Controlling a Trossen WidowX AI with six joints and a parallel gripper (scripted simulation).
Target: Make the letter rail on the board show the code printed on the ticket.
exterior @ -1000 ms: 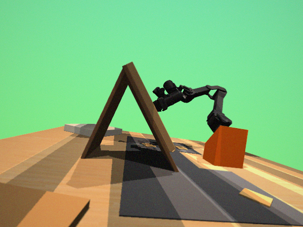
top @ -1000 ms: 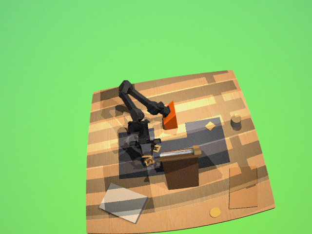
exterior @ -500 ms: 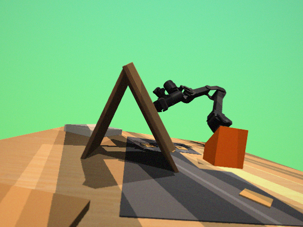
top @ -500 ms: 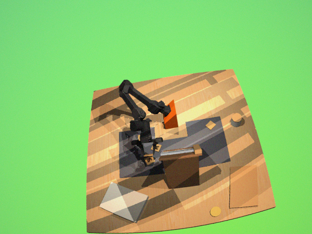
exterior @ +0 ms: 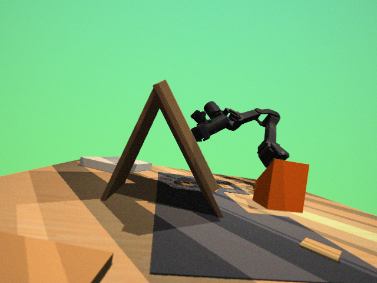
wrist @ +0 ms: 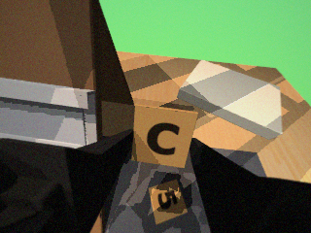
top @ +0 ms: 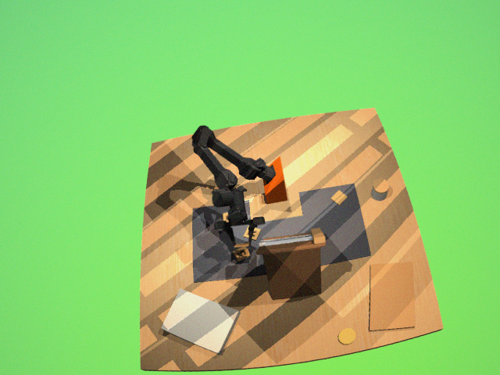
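Right now the white ticket is 2 cm behind my gripper tip, 19 cm to the left of it and 8 cm below it. Also, from my gripper tip: dark mat: 14 cm behind, 16 cm to the left, 17 cm below; then flat tan slab: 35 cm ahead, 54 cm to the left, 16 cm below.
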